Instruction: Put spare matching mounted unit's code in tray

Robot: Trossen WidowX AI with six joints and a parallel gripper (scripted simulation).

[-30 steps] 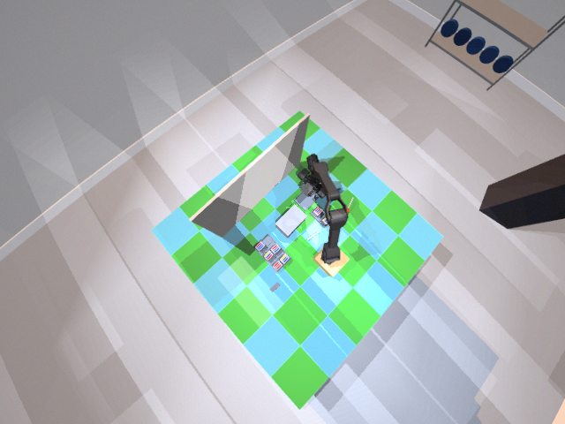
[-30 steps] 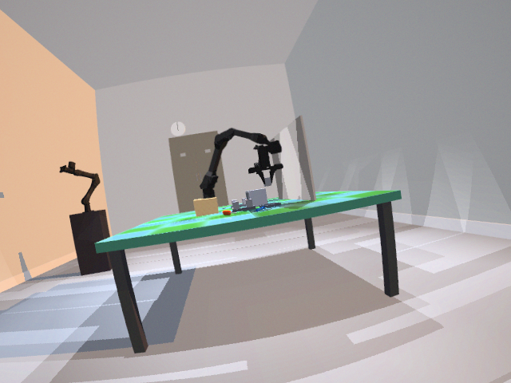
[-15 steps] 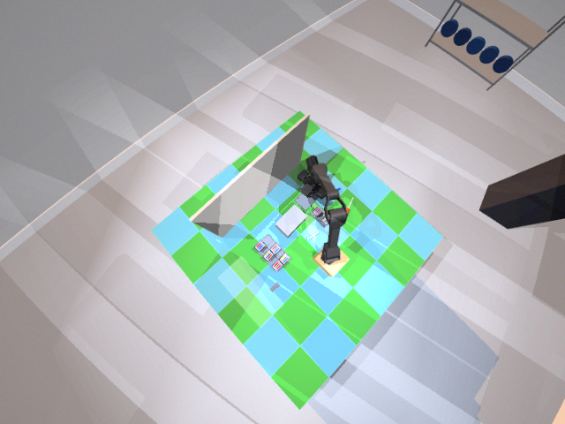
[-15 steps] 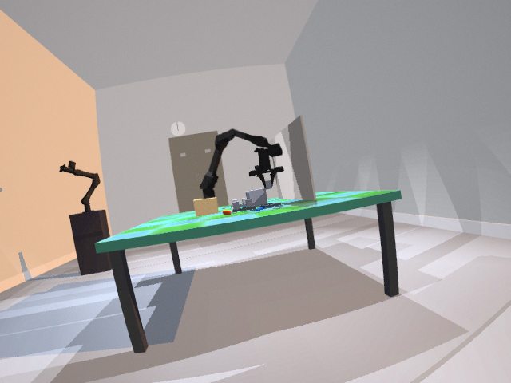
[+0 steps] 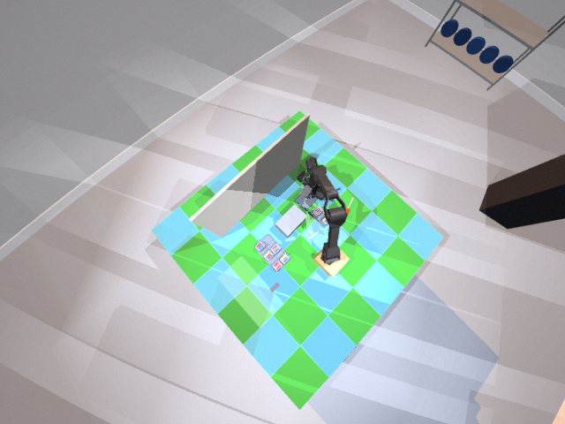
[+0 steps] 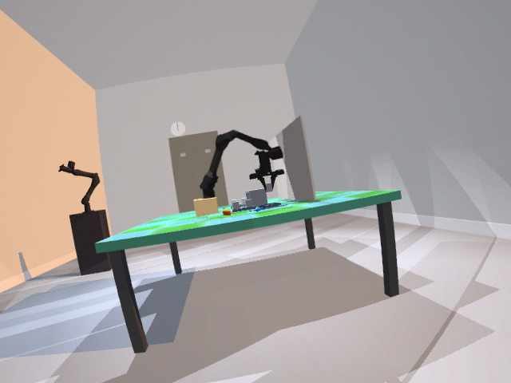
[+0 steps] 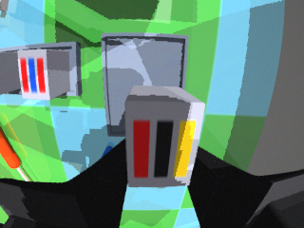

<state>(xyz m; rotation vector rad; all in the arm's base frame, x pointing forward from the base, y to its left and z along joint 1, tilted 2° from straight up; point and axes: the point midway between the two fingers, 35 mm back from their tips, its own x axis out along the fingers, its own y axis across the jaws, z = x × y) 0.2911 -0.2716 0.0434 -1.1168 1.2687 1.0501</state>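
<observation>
My gripper tip is 8 cm above the flat grey tray and 2 cm to the right of it. From my gripper tip the other things lie so: tall grey panel 23 cm ahead, 18 cm to the left, 14 cm above; blue pen 11 cm to the right, 10 cm behind, 8 cm below; grey mounted unit 22 cm to the left, 4 cm below, 1 cm behind.
</observation>
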